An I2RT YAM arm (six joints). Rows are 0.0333 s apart.
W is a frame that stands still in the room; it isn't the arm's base.
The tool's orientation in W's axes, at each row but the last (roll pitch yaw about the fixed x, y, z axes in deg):
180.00, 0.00, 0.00
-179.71, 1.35, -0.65
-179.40, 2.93, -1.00
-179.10, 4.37, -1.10
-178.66, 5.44, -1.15
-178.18, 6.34, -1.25
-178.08, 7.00, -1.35
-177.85, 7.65, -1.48
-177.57, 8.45, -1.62
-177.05, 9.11, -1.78
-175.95, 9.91, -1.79
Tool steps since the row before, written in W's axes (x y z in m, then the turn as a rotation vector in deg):
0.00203, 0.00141, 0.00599, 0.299, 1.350, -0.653
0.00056, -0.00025, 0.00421, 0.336, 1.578, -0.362
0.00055, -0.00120, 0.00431, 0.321, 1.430, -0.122
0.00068, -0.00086, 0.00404, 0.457, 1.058, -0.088
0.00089, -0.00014, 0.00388, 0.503, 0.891, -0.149
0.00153, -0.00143, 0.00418, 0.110, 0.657, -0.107
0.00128, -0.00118, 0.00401, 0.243, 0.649, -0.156
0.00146, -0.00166, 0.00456, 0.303, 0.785, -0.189
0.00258, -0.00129, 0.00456, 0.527, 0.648, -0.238
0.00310, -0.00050, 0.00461, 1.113, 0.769, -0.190
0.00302, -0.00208, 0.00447, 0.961, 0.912, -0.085
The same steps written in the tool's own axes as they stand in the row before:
0.00203, -0.00141, -0.00599, 0.299, -1.350, 0.653
0.00046, 0.00022, -0.00422, 0.327, -1.580, 0.362
0.00035, 0.00114, -0.00435, 0.302, -1.434, 0.122
0.00039, 0.00078, -0.00409, 0.442, -1.066, 0.071
0.00052, 0.00003, -0.00395, 0.497, -0.898, 0.123
0.00109, 0.00126, -0.00437, 0.107, -0.656, 0.117
0.00081, 0.00101, -0.00418, 0.245, -0.650, 0.149
0.00088, 0.00144, -0.00478, 0.305, -0.786, 0.179
0.00192, 0.00101, -0.00494, 0.538, -0.655, 0.189
0.00234, 0.00014, -0.00506, 1.105, -0.801, 0.057
0.00227, 0.00163, -0.00506, 0.933, -0.945, -0.010

